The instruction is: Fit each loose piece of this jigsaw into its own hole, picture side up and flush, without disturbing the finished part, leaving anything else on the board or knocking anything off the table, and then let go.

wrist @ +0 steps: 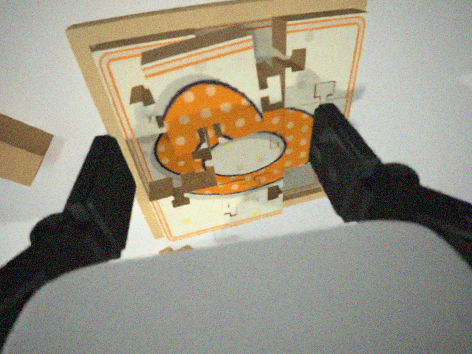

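Note:
The jigsaw board (87, 65) has a raised wooden rim and a picture of an orange dotted shape with a pale oval. A large piece (210, 102) with an orange dotted dome lies picture side up at the upper left of the picture. It stands proud of the parts around it, its thick brown edge showing, and looks slightly turned. Grey recess floor shows right of it and at a hole (300, 177) at the lower right. My gripper (219, 145) is open and empty, its fingers wide apart to the left and right of the picture, apparently above the board.
A plain brown wooden block (20, 157) lies on the pale table left of the board. Small tan tips (175, 249) of something show below the board, mostly hidden by the grey gripper body. Brown cut edges show around the left and lower-left parts of the picture.

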